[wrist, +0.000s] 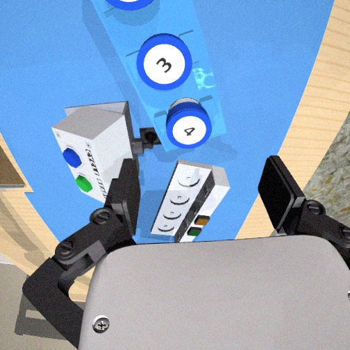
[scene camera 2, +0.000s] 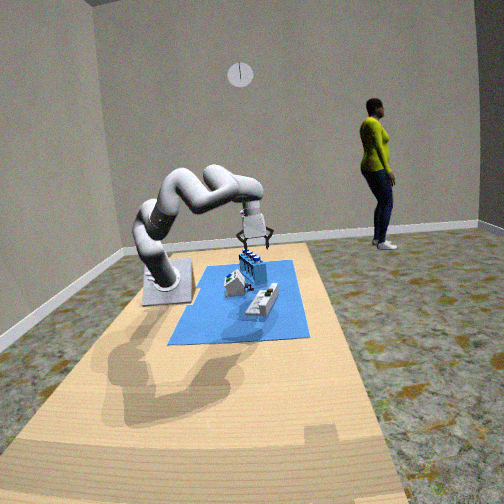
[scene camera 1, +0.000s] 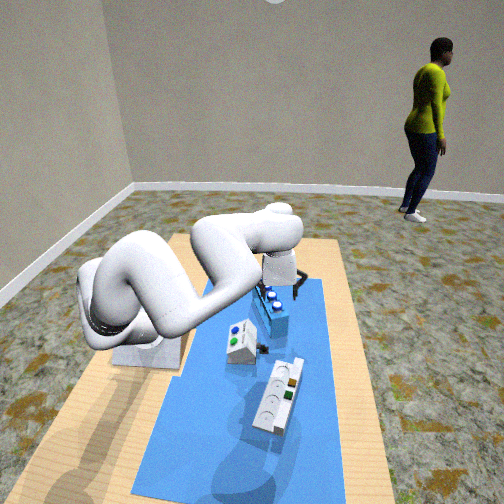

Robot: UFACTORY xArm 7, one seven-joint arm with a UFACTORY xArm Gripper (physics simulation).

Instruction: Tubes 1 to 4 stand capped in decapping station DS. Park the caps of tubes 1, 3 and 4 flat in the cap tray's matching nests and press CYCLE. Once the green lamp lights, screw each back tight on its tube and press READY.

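My gripper (scene camera 1: pixel 279 294) (scene camera 2: pixel 256 248) (wrist: pixel 201 173) is open and empty, above the tube 4 end of light blue station DS (scene camera 1: pixel 280 325) (scene camera 2: pixel 259 275) (wrist: pixel 212 117). Blue-rimmed white cap 3 (wrist: pixel 164 62) and cap 4 (scene camera 1: pixel 277 305) (wrist: pixel 189 129) sit on the station's tubes. Another cap (wrist: pixel 130 3) is cut off at the wrist view's top edge; cap 1 does not show there. The white cap tray (scene camera 1: pixel 297 370) (scene camera 2: pixel 272 300) (wrist: pixel 220 180) has four empty round nests. Beside them are an amber square (scene camera 1: pixel 291 382) (wrist: pixel 202 220) and a dark green square (scene camera 1: pixel 288 395) (wrist: pixel 195 231).
A white sloped box (scene camera 1: pixel 242 352) (scene camera 2: pixel 235 287) (wrist: pixel 95 125) with a blue button (scene camera 1: pixel 235 330) (wrist: pixel 72 156) and a green button (scene camera 1: pixel 233 341) (wrist: pixel 84 183) stands beside the station. A small black fixture (scene camera 1: pixel 263 348) (wrist: pixel 150 136) sits between them. A person (scene camera 1: pixel 427 100) (scene camera 2: pixel 375 145) stands beyond the table.
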